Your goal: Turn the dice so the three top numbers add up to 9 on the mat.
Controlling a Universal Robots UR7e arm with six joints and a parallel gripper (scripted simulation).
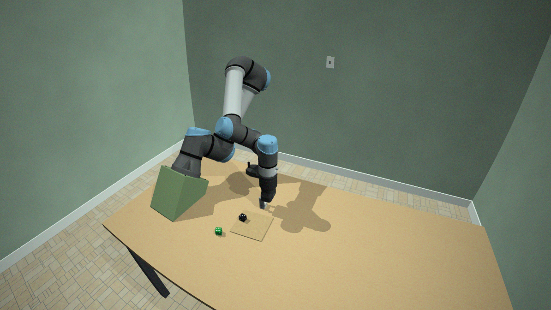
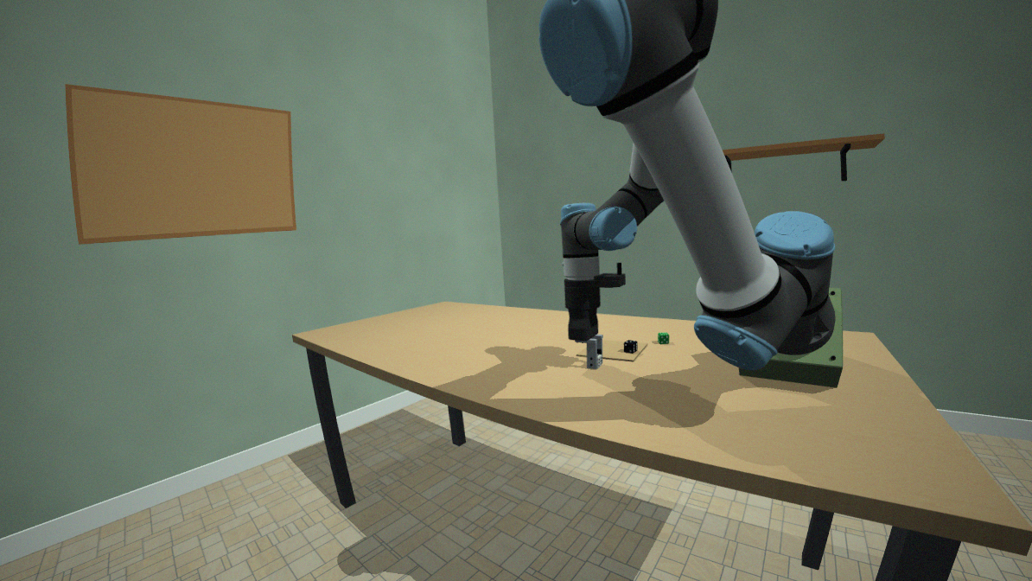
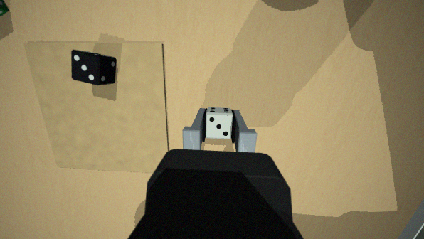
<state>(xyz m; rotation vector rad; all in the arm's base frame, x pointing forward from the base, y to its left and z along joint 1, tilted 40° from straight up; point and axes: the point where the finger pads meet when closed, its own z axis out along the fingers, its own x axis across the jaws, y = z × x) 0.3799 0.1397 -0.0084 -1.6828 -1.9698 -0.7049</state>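
My gripper is now 20 mm short of the tan mat, 120 mm to the left of it and 20 mm above it. The rest, counted from my hand: white die: 10 mm below; then green die: 70 mm behind, 240 mm to the right, 10 mm below; then black die: 30 mm behind, 120 mm to the right.
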